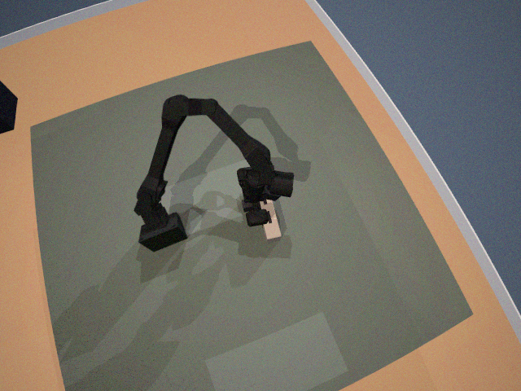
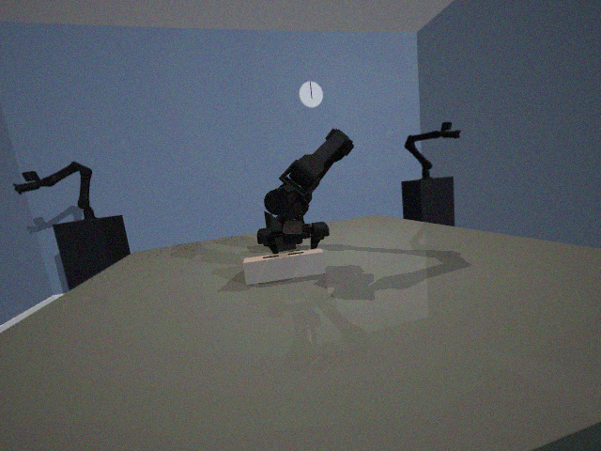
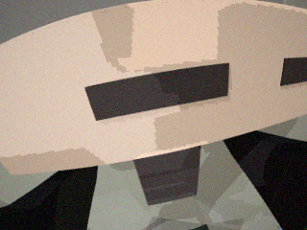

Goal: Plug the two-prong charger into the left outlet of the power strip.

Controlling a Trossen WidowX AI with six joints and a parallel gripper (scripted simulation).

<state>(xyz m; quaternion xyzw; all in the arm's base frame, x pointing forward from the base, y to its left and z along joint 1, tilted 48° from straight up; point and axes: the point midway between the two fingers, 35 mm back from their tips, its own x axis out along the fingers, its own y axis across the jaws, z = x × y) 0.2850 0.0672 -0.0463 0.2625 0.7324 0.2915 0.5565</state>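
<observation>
Right now the charger is 2 cm ahead of my gripper tip and 1 cm above it.
</observation>
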